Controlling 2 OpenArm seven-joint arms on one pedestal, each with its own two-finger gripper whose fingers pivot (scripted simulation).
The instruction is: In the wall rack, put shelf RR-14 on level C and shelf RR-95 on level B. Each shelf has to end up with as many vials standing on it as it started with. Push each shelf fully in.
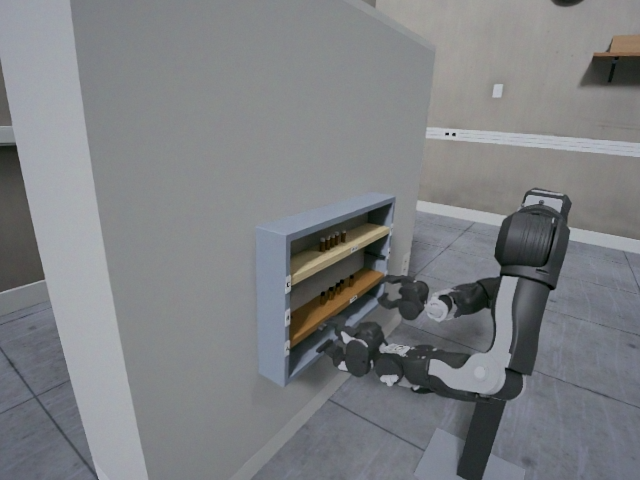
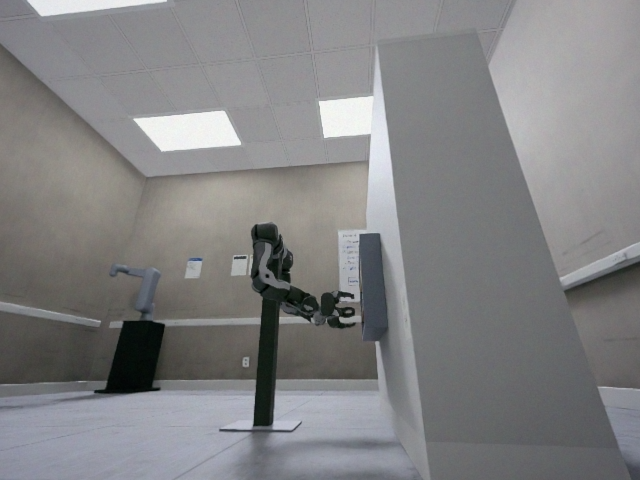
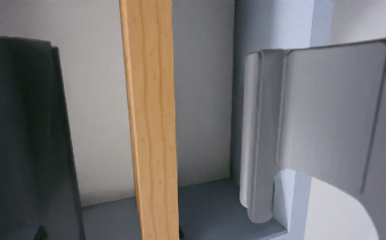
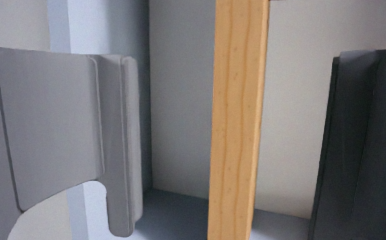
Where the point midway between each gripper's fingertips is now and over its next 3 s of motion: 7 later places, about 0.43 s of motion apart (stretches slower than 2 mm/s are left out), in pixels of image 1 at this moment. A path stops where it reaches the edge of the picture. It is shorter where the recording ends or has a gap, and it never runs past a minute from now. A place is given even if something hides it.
My left gripper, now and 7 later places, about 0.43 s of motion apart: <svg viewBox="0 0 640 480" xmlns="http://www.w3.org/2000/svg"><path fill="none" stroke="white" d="M322 334L316 331L311 329L306 328L302 325L297 323L296 322L297 320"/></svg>
My right gripper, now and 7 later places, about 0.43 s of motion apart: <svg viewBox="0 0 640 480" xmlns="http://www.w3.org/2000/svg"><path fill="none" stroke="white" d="M382 287L376 285L372 284L368 284L364 283L360 281L359 280L359 279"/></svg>
